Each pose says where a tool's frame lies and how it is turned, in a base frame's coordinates. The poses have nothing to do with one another.
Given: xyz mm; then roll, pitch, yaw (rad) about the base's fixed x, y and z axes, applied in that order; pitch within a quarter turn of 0, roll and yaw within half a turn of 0.
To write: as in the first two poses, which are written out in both.
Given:
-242, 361, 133, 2.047, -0.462, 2.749
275, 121, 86, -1.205, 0.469, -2.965
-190, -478, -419, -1.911, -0.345, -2.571
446, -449, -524, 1.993, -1.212, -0.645
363, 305, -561, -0.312, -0.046, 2.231
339, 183, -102, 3.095, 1.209, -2.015
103, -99, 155, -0.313, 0.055, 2.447
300, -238, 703, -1.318, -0.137, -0.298
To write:
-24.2, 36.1, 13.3, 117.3, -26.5, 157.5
27.5, 12.1, 8.6, -69.0, 26.9, -169.9
-19.0, -47.8, -41.9, -109.5, -19.8, -147.3
44.6, -44.9, -52.4, 114.2, -69.4, -37.0
36.3, 30.5, -56.1, -17.9, -2.6, 127.8
33.9, 18.3, -10.2, 177.3, 69.3, -115.5
10.3, -9.9, 15.5, -17.9, 3.2, 140.2
30.0, -23.8, 70.3, -75.5, -7.8, -17.1

